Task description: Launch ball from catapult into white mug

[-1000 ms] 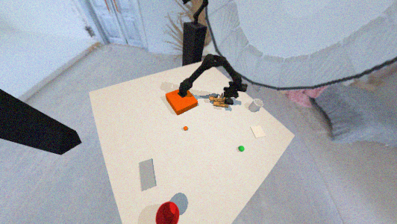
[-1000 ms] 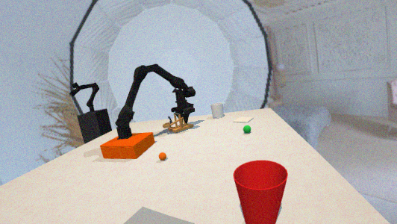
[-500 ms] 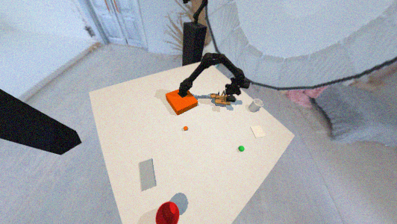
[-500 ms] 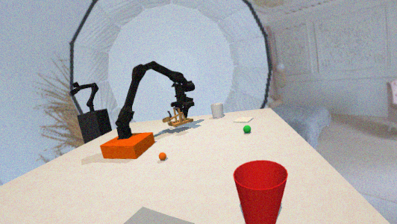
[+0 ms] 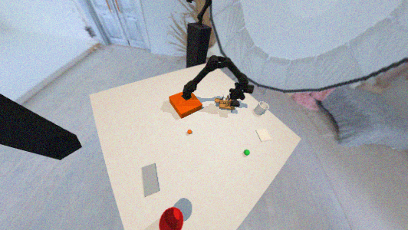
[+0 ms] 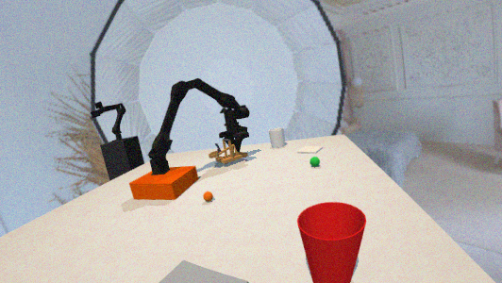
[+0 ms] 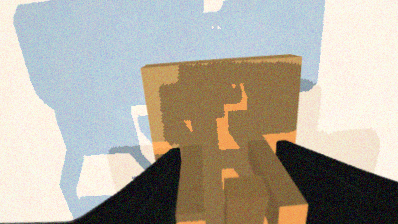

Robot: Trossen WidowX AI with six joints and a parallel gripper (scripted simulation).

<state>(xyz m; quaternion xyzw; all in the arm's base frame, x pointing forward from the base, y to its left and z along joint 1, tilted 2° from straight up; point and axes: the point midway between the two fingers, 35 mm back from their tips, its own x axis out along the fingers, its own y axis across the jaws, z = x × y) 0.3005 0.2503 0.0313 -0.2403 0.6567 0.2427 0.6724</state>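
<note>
Right now my gripper tip is 60 mm past the orange ball, 440 mm to the left of it and 30 mm above it. Also, from my gripper tip: white mug: 230 mm ahead, 180 mm to the left, 20 mm below; catapult: 70 mm behind, 30 mm to the right, 20 mm above; white flat pad: 370 mm ahead, 20 mm to the right, 40 mm below.
</note>
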